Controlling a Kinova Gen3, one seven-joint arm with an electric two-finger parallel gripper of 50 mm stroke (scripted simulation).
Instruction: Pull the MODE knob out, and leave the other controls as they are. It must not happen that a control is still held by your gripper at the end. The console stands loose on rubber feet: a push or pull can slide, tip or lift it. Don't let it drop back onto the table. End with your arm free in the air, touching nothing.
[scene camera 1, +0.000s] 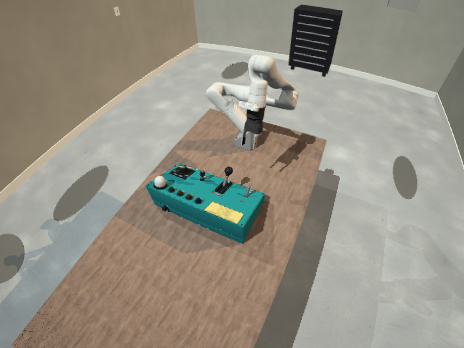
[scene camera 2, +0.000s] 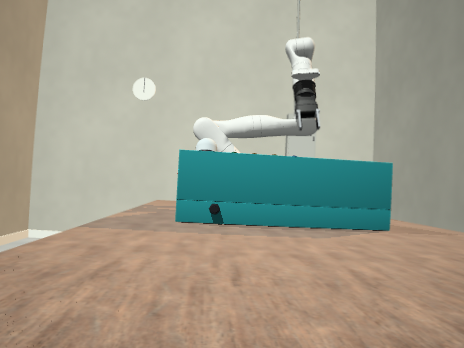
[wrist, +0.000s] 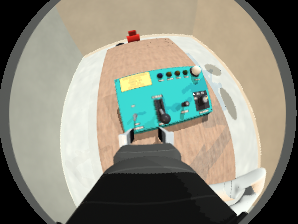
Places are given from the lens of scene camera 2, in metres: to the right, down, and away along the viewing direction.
gripper (scene camera 2: 309, 128): 0.25, -0.15, 1.11
teal console (scene camera 2: 244, 189): 0.03, 0.04, 0.78
